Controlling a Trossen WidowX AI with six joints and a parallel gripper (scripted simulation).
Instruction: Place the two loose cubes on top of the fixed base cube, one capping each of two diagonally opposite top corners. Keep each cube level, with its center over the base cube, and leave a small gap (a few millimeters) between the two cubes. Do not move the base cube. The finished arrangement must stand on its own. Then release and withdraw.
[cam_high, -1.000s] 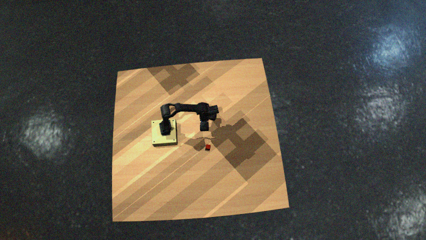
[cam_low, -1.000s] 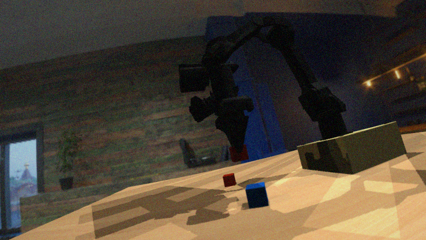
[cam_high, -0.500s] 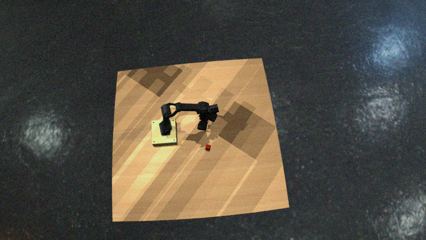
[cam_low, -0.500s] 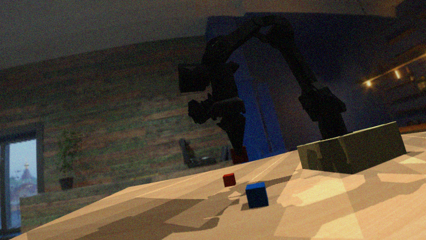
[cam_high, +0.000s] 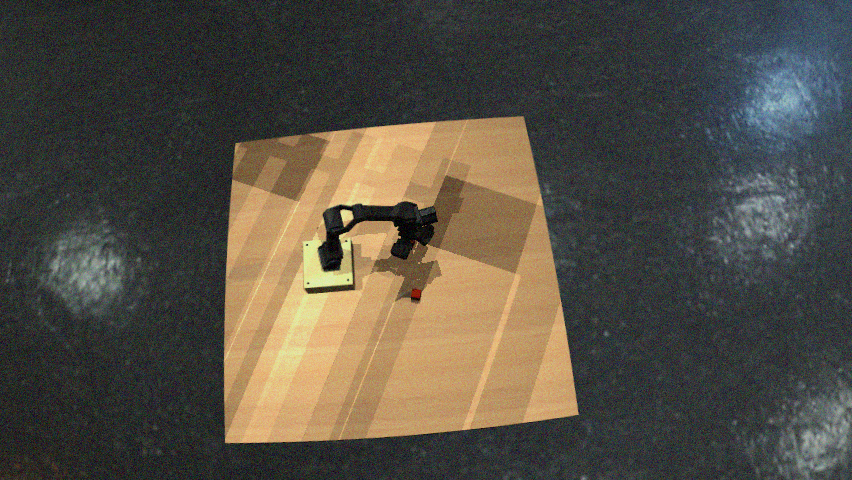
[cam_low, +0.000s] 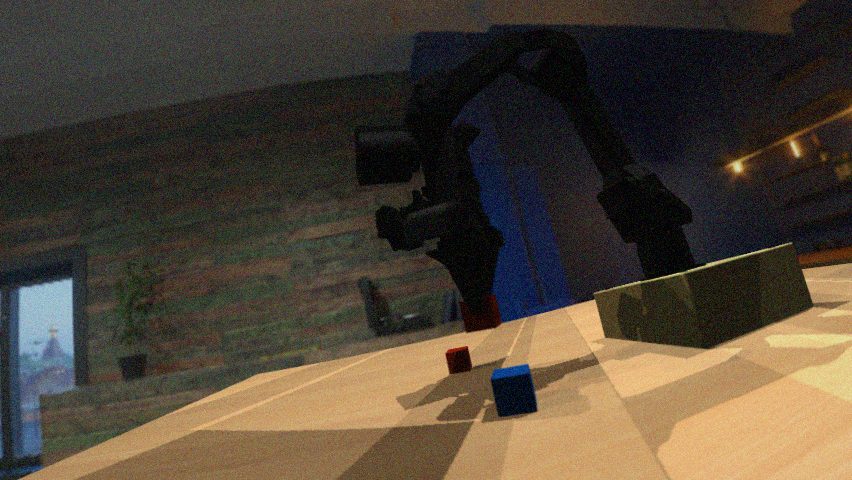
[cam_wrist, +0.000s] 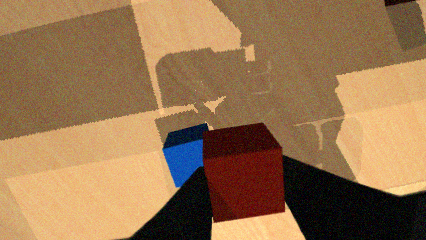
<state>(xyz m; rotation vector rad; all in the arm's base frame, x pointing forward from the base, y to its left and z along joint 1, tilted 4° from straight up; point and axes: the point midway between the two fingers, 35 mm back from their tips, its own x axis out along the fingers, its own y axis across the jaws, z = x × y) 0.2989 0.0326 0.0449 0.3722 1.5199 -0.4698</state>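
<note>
My gripper tip is 40 mm to the right of the blue cube and 80 mm above it.
</note>
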